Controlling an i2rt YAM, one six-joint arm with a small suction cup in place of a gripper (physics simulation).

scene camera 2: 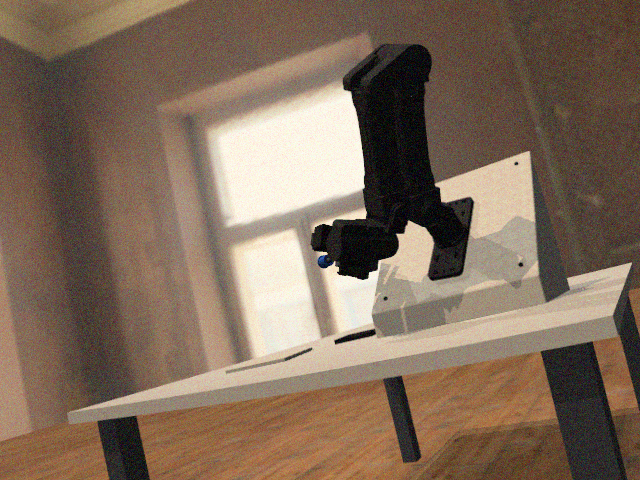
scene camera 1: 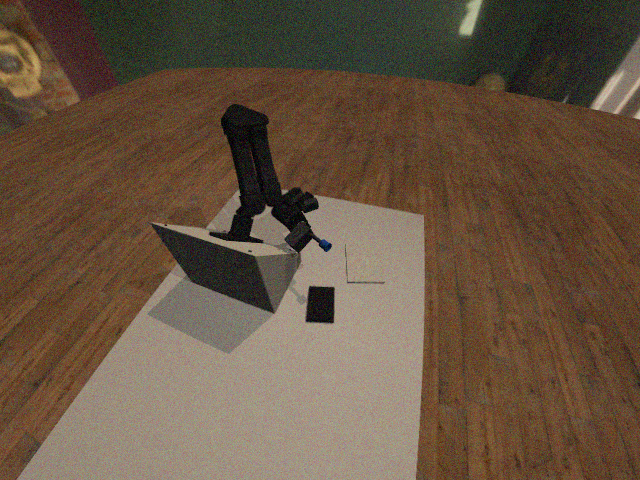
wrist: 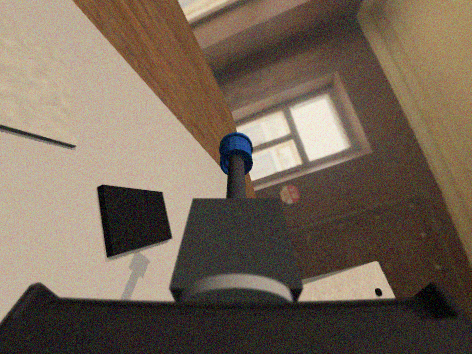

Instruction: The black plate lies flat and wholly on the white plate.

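Pixels of known places: hand at its tool point: point(scene camera 2: 323, 261) point(scene camera 1: 328, 247) point(wrist: 236, 147); arm's base at its link origin: point(scene camera 2: 452, 238) point(scene camera 1: 238, 239).
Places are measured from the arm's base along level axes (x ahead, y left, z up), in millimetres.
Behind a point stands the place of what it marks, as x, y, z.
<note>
The black plate point(scene camera 1: 320, 304) @(299, -35, -146) point(scene camera 2: 355, 336) @(270, 26, -148) point(wrist: 134, 220) @(287, -13, -146) lies flat on the white table, close to the sloped block. The white plate point(scene camera 1: 366, 264) @(390, 178, -149) point(wrist: 25, 100) @(365, 139, -149) lies flat a short way from it, apart from it; it is pale like the table, and its dark edge lines mark it out. In scene camera 2 it shows as a thin slab point(scene camera 2: 273, 356) @(405, 152, -149). My gripper, a blue suction cup point(scene camera 1: 325, 245) point(scene camera 2: 324, 261) point(wrist: 236, 147), is open and holds nothing. It hangs above the table, tilted well away from straight down, and touches neither plate.
The sloped block point(scene camera 1: 217, 268) @(26, -128, 21) point(scene camera 2: 496, 206) @(-90, -41, 40) point(wrist: 345, 285) @(161, -67, 85) bears the arm's base and stands beside the black plate. The white table point(scene camera 1: 310, 403) @(384, -303, -155) point(scene camera 2: 465, 356) @(-184, 462, -168) has its edge point(wrist: 165, 100) @(633, -74, -154) beyond the cup in the wrist view. A wooden floor point(scene camera 1: 516, 310) surrounds it.
</note>
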